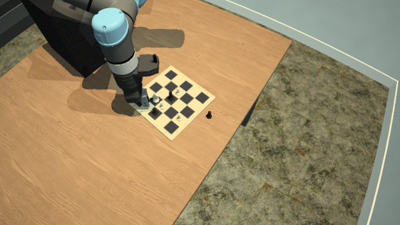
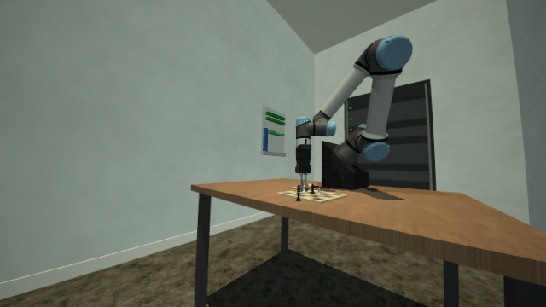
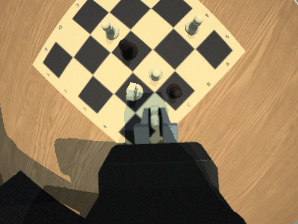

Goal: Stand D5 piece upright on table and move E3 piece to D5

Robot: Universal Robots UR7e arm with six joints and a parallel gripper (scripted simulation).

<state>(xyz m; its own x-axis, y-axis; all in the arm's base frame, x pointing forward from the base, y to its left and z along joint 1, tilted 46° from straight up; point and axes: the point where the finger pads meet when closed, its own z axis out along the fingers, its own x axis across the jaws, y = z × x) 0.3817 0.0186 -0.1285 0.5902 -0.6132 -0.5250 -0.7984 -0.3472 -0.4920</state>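
Right now the chessboard is 70 mm to the left of my hand, 50 mm ahead of it and 40 mm below it.
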